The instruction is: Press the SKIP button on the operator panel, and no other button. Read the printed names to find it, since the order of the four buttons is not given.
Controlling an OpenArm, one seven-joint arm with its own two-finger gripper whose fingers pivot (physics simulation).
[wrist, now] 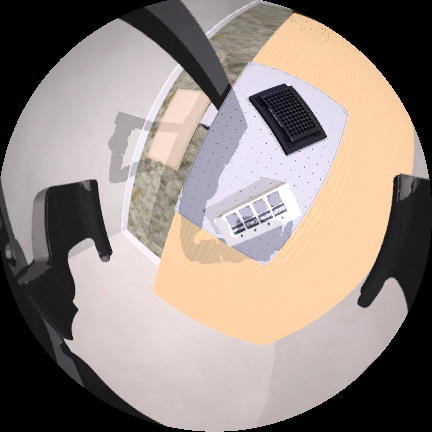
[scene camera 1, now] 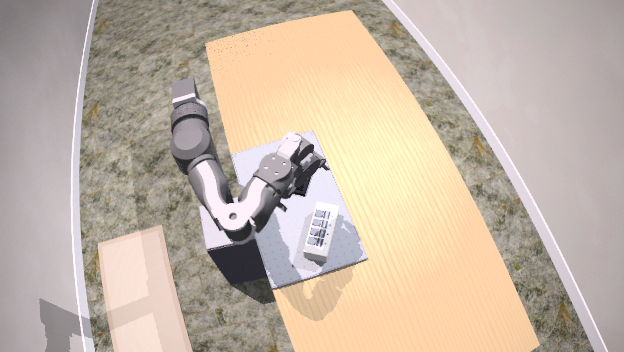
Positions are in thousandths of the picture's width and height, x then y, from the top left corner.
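The gripper is visible in the wrist view (473, 545) and likewise in scene camera 1 (480, 524).
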